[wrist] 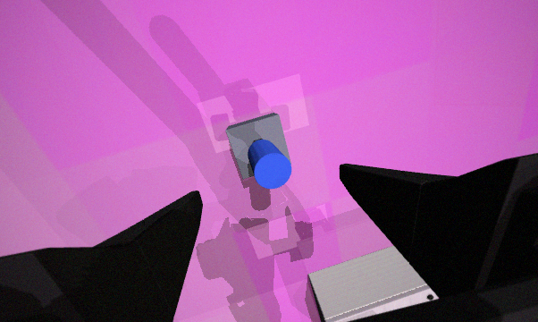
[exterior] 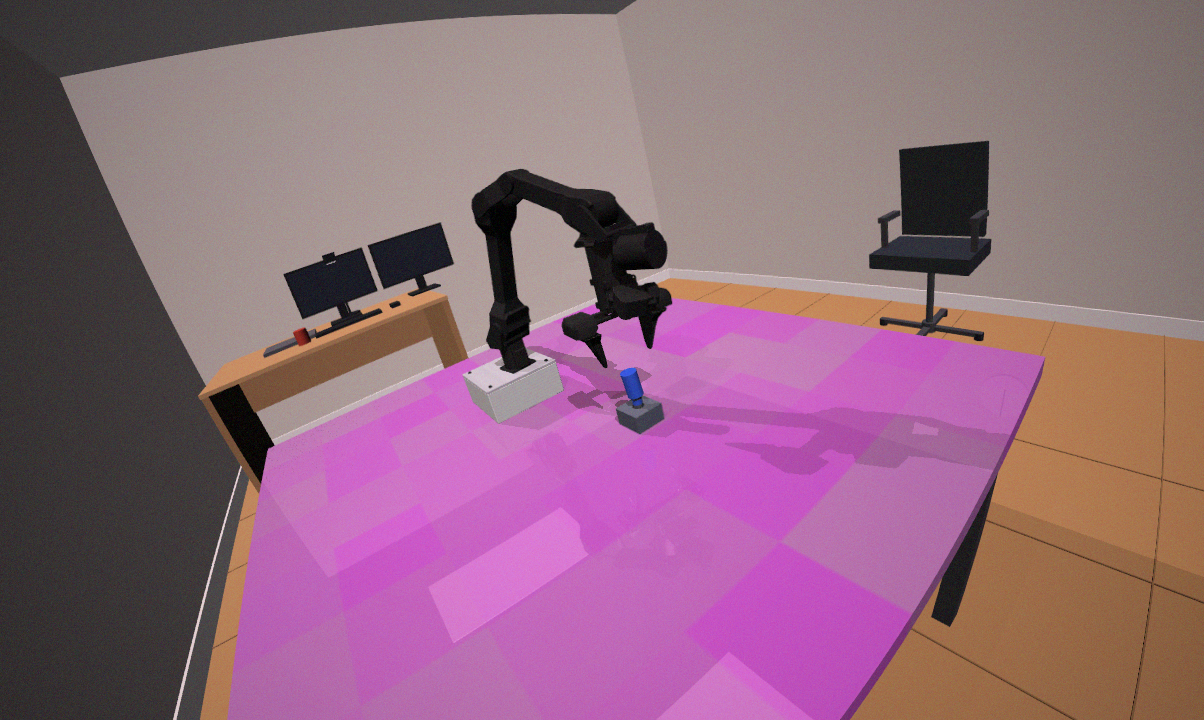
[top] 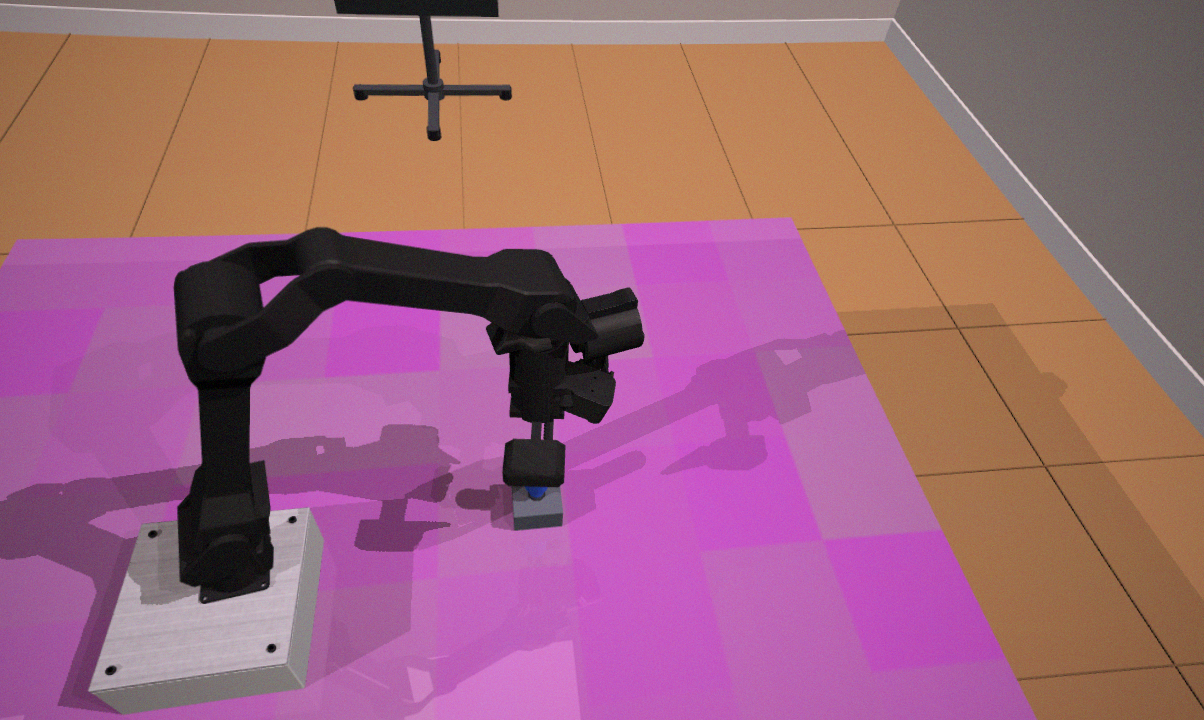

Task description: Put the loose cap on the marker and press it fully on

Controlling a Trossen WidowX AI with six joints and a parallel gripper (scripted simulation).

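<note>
Now: the blue marker cap 5 cm below my gripper tip. Also, from my gripper tip: holder block (12 cm below).
</note>
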